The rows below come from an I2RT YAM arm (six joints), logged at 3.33 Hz.
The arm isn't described. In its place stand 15 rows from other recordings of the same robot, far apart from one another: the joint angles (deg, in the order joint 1, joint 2, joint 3, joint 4, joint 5, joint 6), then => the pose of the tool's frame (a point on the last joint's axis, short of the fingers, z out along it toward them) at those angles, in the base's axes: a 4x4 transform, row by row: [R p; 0 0 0 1], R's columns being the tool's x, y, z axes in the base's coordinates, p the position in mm.
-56.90 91.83 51.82 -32.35 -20.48 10.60 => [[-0.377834 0.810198 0.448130 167.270], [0.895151 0.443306 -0.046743 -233.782], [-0.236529 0.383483 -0.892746 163.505], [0 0 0 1]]
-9.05 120.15 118.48 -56.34 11.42 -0.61 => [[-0.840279 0.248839 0.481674 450.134], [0.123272 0.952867 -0.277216 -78.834], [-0.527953 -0.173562 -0.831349 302.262], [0 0 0 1]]
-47.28 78.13 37.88 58.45 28.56 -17.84 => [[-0.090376 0.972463 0.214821 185.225], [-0.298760 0.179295 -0.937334 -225.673], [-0.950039 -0.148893 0.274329 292.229], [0 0 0 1]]
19.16 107.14 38.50 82.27 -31.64 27.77 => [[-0.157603 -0.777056 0.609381 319.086], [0.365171 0.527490 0.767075 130.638], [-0.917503 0.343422 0.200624 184.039], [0 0 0 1]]
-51.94 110.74 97.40 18.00 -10.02 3.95 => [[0.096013 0.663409 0.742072 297.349], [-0.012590 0.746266 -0.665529 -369.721], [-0.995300 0.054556 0.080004 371.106], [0 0 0 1]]
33.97 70.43 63.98 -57.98 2.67 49.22 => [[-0.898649 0.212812 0.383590 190.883], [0.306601 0.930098 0.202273 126.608], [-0.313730 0.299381 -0.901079 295.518], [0 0 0 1]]
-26.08 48.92 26.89 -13.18 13.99 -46.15 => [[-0.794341 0.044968 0.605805 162.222], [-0.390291 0.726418 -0.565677 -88.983], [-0.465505 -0.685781 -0.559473 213.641], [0 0 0 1]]
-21.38 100.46 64.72 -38.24 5.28 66.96 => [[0.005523 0.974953 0.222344 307.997], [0.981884 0.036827 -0.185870 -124.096], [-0.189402 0.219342 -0.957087 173.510], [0 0 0 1]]
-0.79 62.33 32.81 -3.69 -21.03 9.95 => [[-0.589070 -0.188395 0.785814 230.031], [0.169418 0.922039 0.348055 9.605], [-0.790123 0.338160 -0.511228 220.073], [0 0 0 1]]
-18.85 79.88 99.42 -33.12 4.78 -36.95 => [[-0.417201 0.184990 0.889787 274.291], [-0.490542 0.778357 -0.391828 -96.778], [-0.765057 -0.599949 -0.233986 486.177], [0 0 0 1]]
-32.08 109.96 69.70 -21.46 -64.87 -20.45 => [[-0.650970 -0.389911 0.651312 337.470], [0.232921 0.714017 0.660248 -173.491], [-0.722486 0.581506 -0.373986 170.616], [0 0 0 1]]
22.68 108.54 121.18 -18.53 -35.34 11.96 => [[-0.267823 -0.807442 0.525650 390.996], [0.071288 0.527478 0.846573 185.715], [-0.960827 0.264204 -0.083710 465.384], [0 0 0 1]]
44.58 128.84 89.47 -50.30 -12.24 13.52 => [[-0.853089 -0.501270 -0.144800 289.336], [-0.519910 0.840049 0.154957 295.722], [0.043963 0.207475 -0.977252 101.317], [0 0 0 1]]
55.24 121.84 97.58 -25.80 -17.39 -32.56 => [[0.112377 -0.988234 0.103752 262.991], [-0.738872 -0.013289 0.673714 397.621], [-0.664409 -0.152369 -0.731672 209.028], [0 0 0 1]]
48.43 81.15 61.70 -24.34 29.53 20.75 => [[-0.576379 -0.225281 0.785516 216.275], [-0.185292 0.972242 0.142873 217.410], [-0.795898 -0.063201 -0.602123 276.709], [0 0 0 1]]
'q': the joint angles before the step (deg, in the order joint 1, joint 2, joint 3, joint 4, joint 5, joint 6). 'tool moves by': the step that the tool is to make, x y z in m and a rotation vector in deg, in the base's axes. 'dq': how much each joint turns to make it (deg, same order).
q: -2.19, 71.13, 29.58, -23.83, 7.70, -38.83
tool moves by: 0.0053, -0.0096, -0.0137, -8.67, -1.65, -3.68
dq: -1.10, 3.40, -2.23, 8.00, 8.85, -1.44
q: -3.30, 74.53, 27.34, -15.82, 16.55, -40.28
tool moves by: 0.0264, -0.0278, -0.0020, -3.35, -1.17, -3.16
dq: -6.10, 7.59, 4.31, 6.09, 1.42, -4.30
